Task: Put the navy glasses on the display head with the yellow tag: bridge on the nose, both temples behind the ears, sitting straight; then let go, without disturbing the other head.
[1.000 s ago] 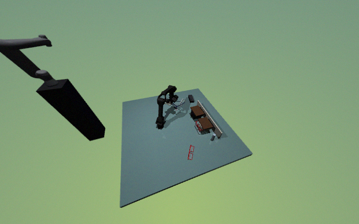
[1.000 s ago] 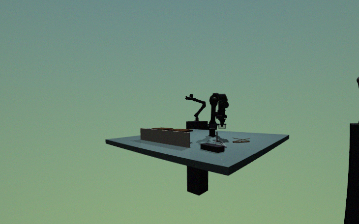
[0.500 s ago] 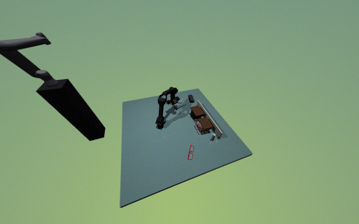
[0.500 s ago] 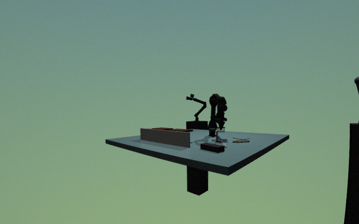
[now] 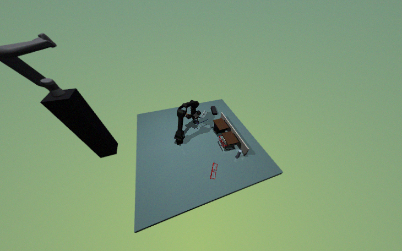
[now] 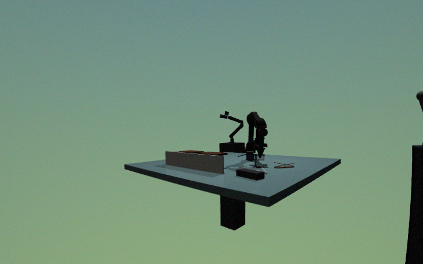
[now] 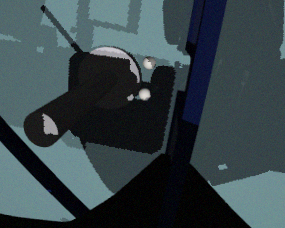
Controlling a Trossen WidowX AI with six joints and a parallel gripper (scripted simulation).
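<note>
Right now my gripper tip is 50 mm short of the thin white post, 40 mm above it and 10 mm to the left of it. From my gripper tip the other things lie so: pale backboard 370 mm ahead, 330 mm to the right, 10 mm below; black box 350 mm ahead, 140 mm to the left, 40 mm below.
</note>
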